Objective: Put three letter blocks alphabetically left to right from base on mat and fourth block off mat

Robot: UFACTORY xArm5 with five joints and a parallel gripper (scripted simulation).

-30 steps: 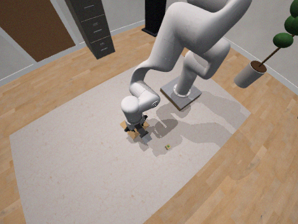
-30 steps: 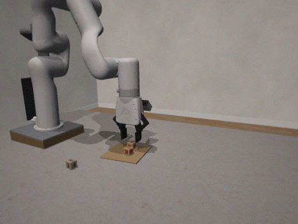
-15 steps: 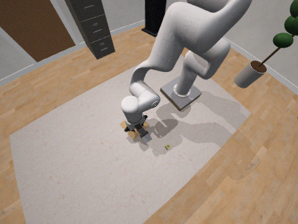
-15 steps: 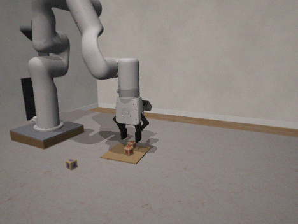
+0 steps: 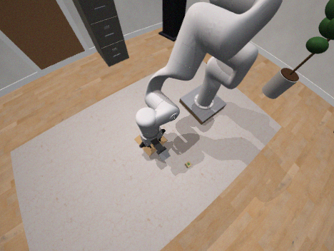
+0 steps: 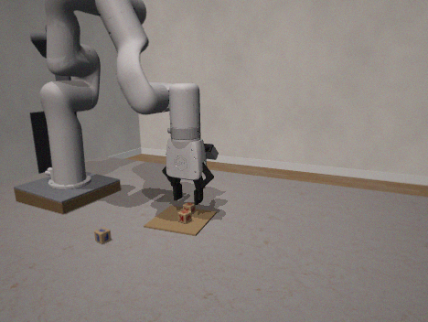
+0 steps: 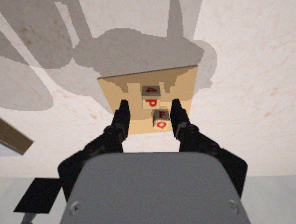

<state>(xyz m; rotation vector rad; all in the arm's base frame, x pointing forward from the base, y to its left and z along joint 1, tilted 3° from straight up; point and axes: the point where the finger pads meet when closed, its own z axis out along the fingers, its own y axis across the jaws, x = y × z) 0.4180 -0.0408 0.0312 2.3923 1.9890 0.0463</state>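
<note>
My gripper is now 40 mm to the left of the tan mat and 50 mm above it. Also, from my hand: blue-lettered block: 130 mm behind, 190 mm to the right, 40 mm below.
</note>
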